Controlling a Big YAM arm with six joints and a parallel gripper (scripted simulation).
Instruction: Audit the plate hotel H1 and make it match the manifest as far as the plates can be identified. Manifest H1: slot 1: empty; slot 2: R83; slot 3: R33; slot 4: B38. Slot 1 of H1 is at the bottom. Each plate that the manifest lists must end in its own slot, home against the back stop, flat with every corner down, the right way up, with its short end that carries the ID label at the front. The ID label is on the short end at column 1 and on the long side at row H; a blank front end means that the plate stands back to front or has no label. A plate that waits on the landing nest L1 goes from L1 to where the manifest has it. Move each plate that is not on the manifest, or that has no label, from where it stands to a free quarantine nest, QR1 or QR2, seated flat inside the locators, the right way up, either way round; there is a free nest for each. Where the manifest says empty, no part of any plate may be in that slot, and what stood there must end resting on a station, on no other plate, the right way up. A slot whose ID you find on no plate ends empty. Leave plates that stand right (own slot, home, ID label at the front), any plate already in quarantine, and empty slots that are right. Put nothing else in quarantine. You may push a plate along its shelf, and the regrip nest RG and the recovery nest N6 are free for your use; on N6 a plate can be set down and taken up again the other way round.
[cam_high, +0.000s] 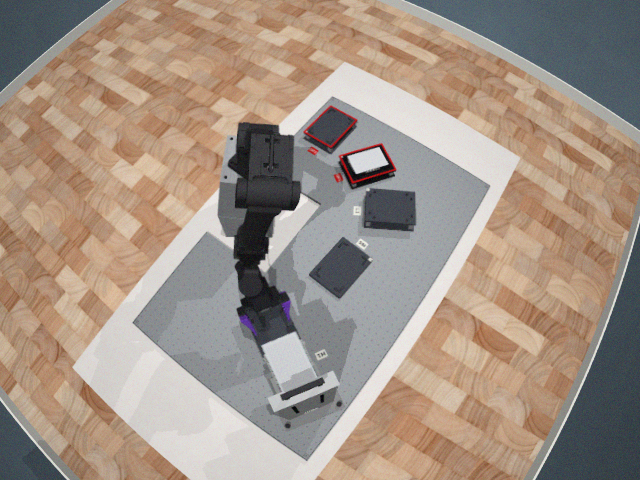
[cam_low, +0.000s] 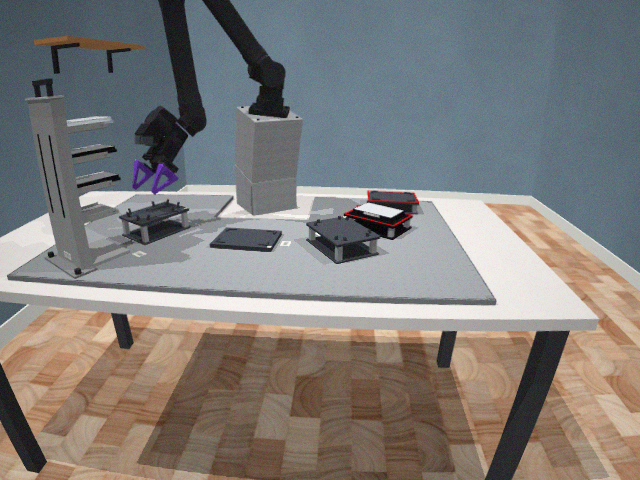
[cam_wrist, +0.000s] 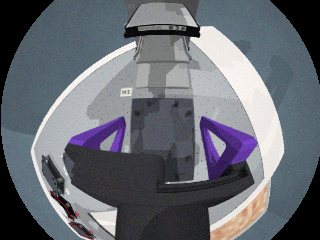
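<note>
Right now the white plate is 200 mm above my hand, 130 mm ahead of it and 80 mm to the right of it. The rest, counted from my hand: plate hotel H1 (200 mm ahead, 120 mm to the right, 60 mm above); regrip nest RG (80 mm below, 20 mm behind, 10 mm to the left); flat pad N6 (290 mm to the left, 130 mm below, 40 mm ahead).
</note>
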